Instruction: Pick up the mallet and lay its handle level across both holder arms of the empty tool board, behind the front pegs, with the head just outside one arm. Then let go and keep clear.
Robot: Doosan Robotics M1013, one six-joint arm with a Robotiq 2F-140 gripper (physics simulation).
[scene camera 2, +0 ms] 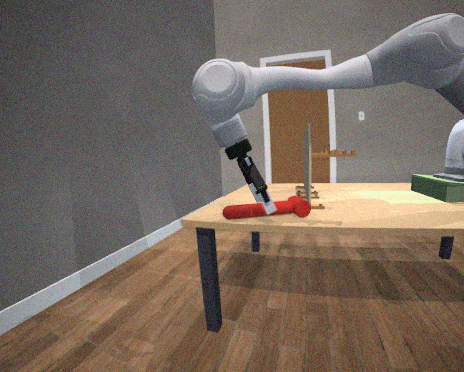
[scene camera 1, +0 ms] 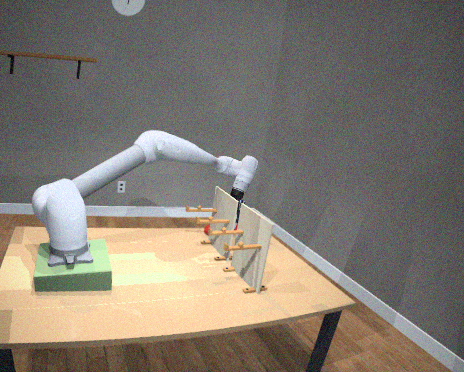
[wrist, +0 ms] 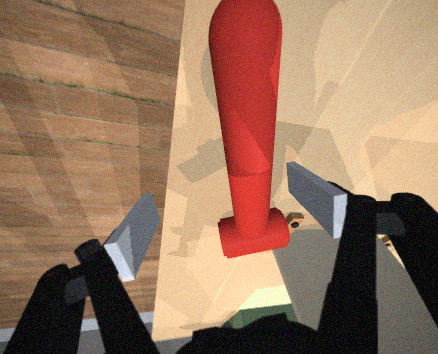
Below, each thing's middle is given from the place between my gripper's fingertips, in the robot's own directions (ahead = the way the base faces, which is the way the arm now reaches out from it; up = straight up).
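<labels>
The red mallet (scene camera 2: 294,204) is what I measure from here, and my gripper is now 20 mm above it and 40 mm to the left of it.
</labels>
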